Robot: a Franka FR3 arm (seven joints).
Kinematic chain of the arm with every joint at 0, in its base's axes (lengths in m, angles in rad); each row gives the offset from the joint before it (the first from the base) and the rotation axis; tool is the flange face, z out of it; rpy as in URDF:
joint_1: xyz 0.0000 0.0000 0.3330 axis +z
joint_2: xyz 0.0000 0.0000 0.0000 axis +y
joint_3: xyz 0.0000 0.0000 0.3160 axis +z
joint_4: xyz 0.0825 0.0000 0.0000 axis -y
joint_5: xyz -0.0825 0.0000 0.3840 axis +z
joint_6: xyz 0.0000 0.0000 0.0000 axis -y
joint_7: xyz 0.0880 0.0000 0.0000 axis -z
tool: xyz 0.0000 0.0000 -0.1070 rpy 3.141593 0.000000 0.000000
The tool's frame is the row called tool.
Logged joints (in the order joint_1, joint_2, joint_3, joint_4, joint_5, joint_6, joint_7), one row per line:
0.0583, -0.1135, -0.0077, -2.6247, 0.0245, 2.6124, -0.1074
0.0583, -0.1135, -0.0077, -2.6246, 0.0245, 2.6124, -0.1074
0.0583, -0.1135, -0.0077, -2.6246, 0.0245, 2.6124, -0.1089
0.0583, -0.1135, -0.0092, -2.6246, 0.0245, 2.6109, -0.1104
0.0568, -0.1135, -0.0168, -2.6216, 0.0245, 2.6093, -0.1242
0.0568, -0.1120, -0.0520, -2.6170, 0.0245, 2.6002, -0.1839
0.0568, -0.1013, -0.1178, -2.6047, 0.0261, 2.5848, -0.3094
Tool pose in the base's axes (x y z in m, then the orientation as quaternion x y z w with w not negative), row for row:
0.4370, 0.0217, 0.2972, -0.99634, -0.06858, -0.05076, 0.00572
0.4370, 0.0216, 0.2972, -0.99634, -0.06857, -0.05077, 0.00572
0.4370, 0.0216, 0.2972, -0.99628, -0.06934, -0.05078, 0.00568
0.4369, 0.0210, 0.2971, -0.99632, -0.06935, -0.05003, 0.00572
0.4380, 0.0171, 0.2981, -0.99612, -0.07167, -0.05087, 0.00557
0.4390, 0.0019, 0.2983, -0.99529, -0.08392, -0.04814, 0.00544
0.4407, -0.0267, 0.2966, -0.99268, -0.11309, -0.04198, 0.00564
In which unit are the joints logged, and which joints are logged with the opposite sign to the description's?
The joints are logged in radians. Opposite sign: none.
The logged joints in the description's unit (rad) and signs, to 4 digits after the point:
0.0583, -0.1135, -0.0077, -2.6247, 0.0245, 2.6124, -0.1074
0.0583, -0.1135, -0.0077, -2.6246, 0.0245, 2.6124, -0.1074
0.0583, -0.1135, -0.0077, -2.6246, 0.0245, 2.6124, -0.1089
0.0583, -0.1135, -0.0092, -2.6246, 0.0245, 2.6109, -0.1104
0.0568, -0.1135, -0.0168, -2.6216, 0.0245, 2.6093, -0.1242
0.0568, -0.1120, -0.0520, -2.6170, 0.0245, 2.6002, -0.1839
0.0568, -0.1013, -0.1178, -2.6047, 0.0261, 2.5848, -0.3094

